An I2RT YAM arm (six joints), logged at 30 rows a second.
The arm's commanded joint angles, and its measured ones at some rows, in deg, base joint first. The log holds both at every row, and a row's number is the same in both.
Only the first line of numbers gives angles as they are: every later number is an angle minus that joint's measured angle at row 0.
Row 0, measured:
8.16 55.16 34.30 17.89 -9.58 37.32
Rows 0 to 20, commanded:
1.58 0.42 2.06 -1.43 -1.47 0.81
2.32 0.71 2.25 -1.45 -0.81 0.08
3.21 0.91 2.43 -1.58 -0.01 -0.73
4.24 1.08 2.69 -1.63 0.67 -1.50
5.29 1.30 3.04 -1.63 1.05 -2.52
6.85 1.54 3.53 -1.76 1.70 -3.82
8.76 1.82 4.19 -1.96 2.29 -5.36
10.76 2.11 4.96 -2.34 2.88 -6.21
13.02 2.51 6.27 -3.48 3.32 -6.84
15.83 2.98 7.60 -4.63 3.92 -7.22
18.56 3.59 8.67 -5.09 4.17 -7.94
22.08 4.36 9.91 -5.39 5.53 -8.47
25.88 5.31 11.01 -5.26 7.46 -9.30
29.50 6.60 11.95 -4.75 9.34 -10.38
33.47 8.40 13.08 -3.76 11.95 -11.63
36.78 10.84 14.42 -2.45 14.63 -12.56
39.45 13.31 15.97 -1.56 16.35 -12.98
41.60 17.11 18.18 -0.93 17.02 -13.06
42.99 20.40 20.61 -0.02 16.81 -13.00
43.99 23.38 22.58 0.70 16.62 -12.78
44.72 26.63 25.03 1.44 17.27 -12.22
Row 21, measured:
43.08 21.11 21.05 -1.11 12.89 -10.99
